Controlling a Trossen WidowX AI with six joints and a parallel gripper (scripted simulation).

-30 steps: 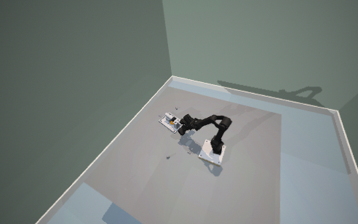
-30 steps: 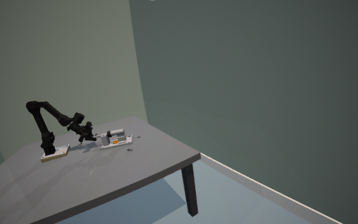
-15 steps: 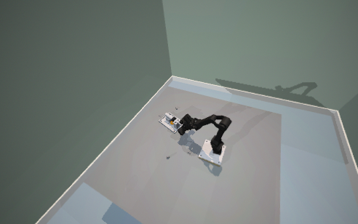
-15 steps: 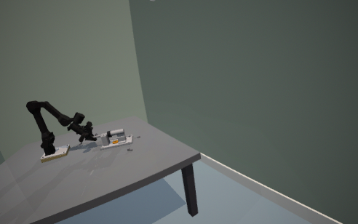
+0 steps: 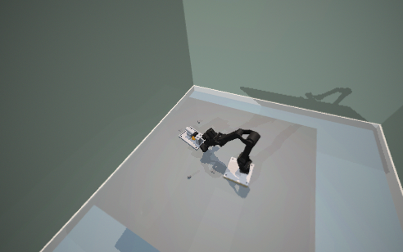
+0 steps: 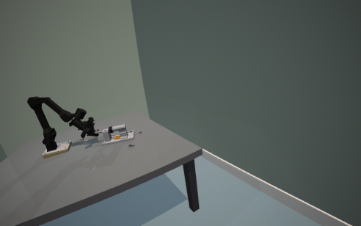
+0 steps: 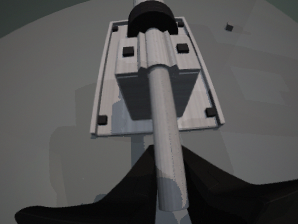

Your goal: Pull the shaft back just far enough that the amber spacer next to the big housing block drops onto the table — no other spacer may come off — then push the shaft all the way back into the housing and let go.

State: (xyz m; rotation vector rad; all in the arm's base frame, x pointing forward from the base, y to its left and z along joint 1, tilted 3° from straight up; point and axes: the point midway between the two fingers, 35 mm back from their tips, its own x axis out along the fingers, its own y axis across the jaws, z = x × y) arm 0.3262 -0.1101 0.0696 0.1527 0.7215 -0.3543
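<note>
My gripper tip is now 50 mm short of the grey steel shaft, 20 mm to the left of it and 30 mm below it. Also, from my gripper tip: grey support block (140 mm ahead, 60 mm to the right, 10 mm below); amber spacer (120 mm ahead, 50 mm to the right, 40 mm below); black spacer (90 mm ahead, 40 mm to the right, 20 mm above).
</note>
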